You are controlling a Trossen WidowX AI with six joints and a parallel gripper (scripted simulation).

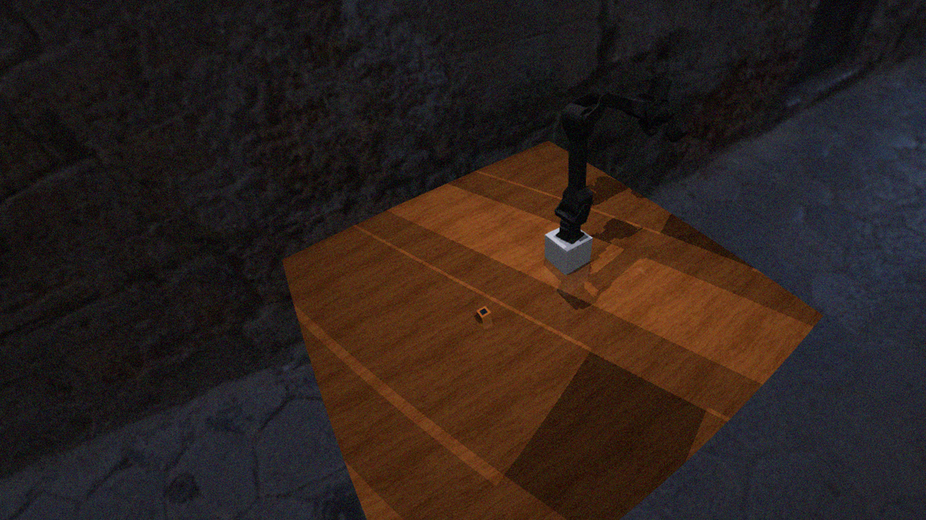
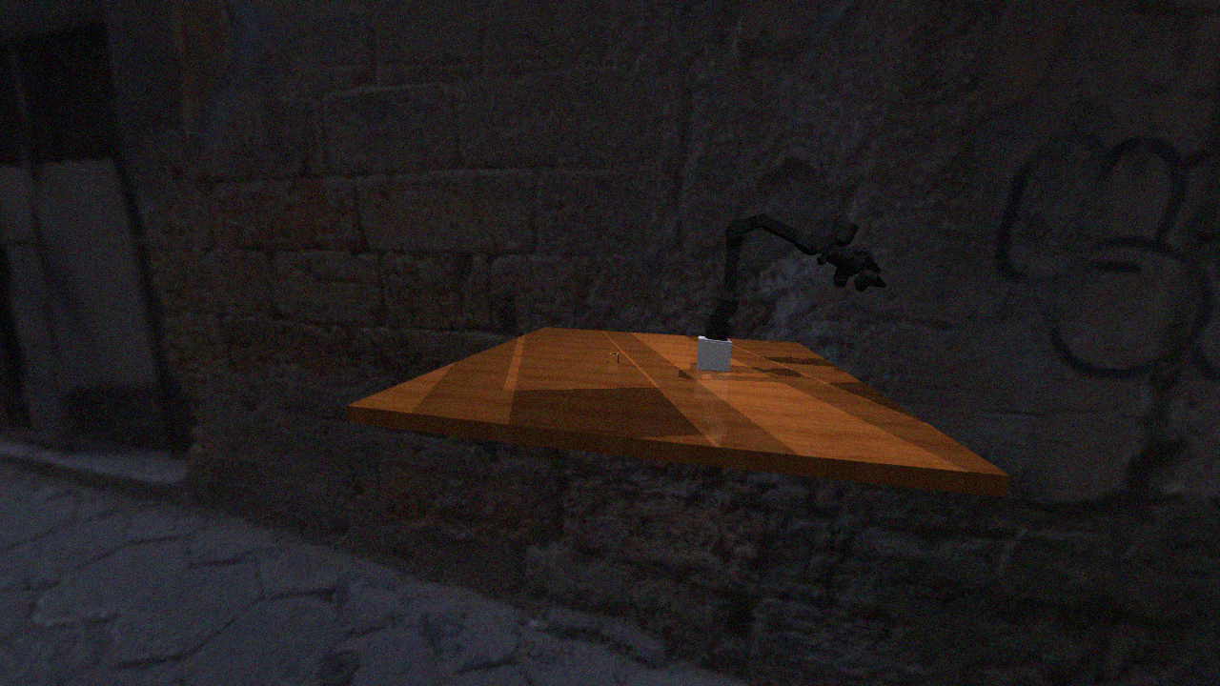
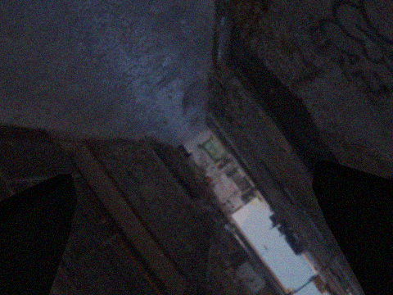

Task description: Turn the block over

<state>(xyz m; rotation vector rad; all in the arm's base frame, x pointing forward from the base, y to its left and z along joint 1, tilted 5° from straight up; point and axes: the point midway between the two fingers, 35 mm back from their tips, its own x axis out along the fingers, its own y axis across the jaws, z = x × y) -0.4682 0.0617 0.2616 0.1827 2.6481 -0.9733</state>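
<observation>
Right now my gripper tip is 86 cm short of the brown block, 7 cm to the left of it and 30 cm above it.
</observation>
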